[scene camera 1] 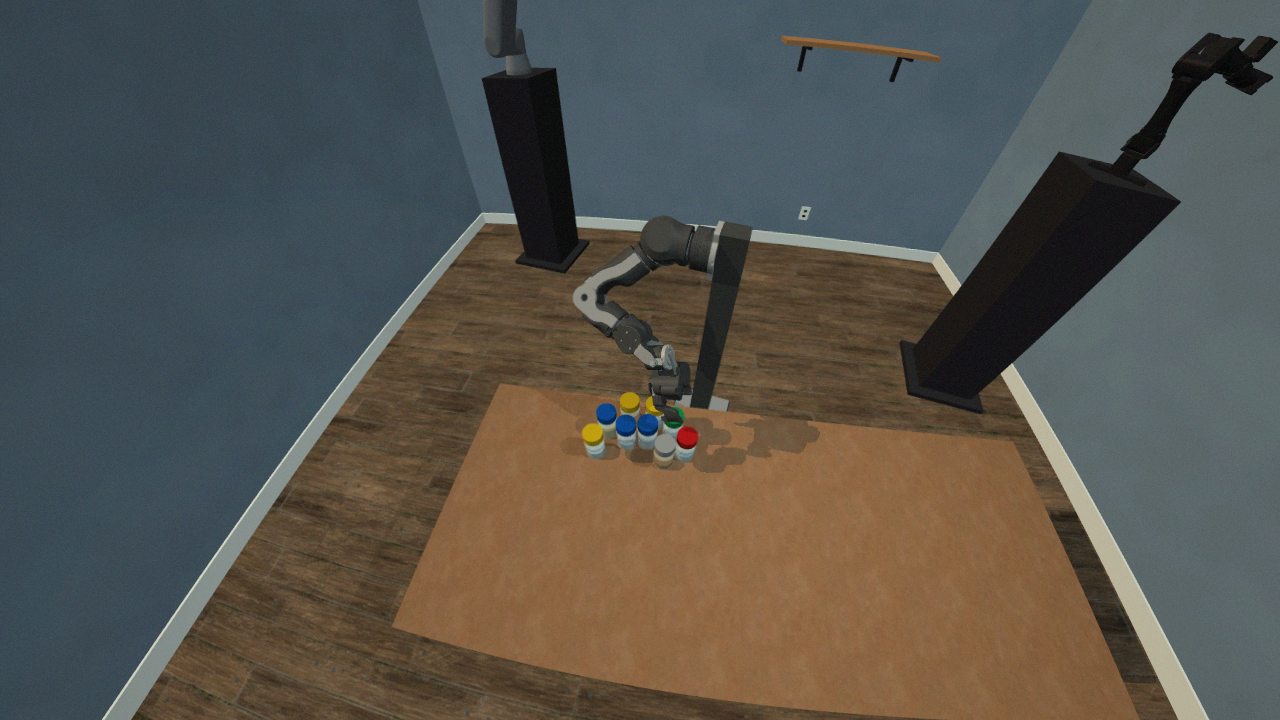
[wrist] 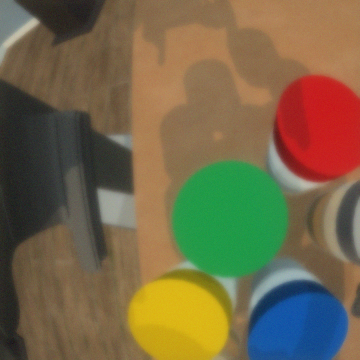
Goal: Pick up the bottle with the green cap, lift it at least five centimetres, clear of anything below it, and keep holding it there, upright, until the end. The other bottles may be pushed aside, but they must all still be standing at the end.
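Observation:
The green-capped bottle (scene camera 1: 675, 420) (wrist: 230, 218) stands upright on the table among the other bottles. In the scene view a dark finger partly hides its cap; in the wrist view the round cap is seen from straight above and covers its body. My gripper (scene camera 1: 669, 411) is partly open and points down close over the bottle, with nothing held. In the wrist view one dark finger shows at the left, apart from the green cap; the other finger is mostly out of that view.
A red-capped bottle (scene camera 1: 686, 440) (wrist: 320, 127), a grey-capped bottle (scene camera 1: 664, 447), a blue-capped bottle (scene camera 1: 648, 429) (wrist: 300, 322) and a yellow-capped bottle (scene camera 1: 654, 406) (wrist: 180, 317) stand close around it. Several more blue- and yellow-capped bottles stand to the left on the brown table (scene camera 1: 760, 555).

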